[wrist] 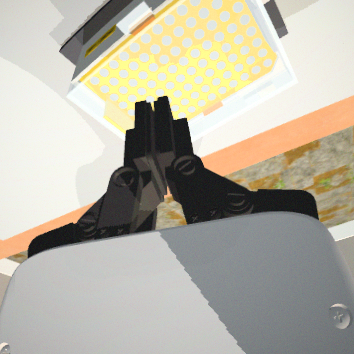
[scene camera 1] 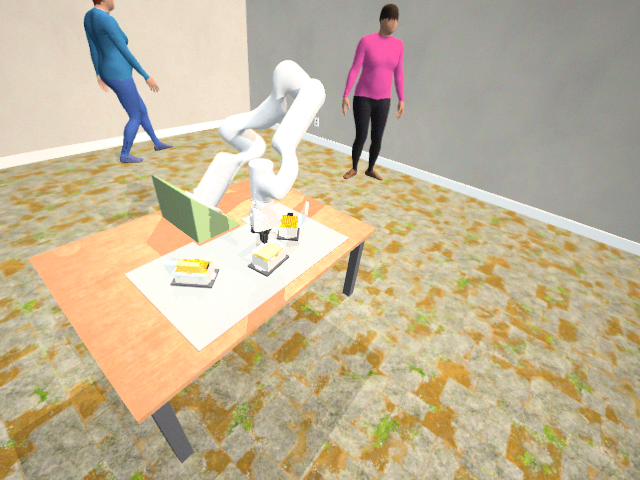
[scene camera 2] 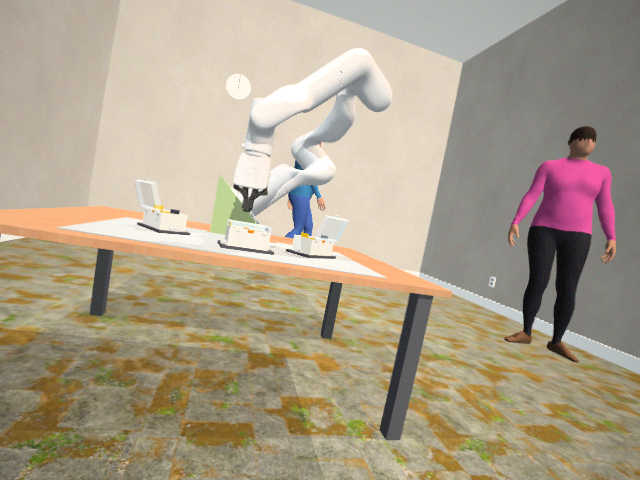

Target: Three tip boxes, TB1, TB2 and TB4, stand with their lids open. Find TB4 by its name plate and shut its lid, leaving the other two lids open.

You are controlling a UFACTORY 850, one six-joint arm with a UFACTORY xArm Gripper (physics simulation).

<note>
I see my gripper (scene camera 1: 264, 241), a pale mat (scene camera 2: 124, 228) and a box (scene camera 2: 160, 222).
My gripper is seen too in the wrist view (wrist: 158, 120). The pale mat is seen too in the wrist view (wrist: 64, 157). The box shows as well in scene camera 1 (scene camera 1: 208, 281).
</note>
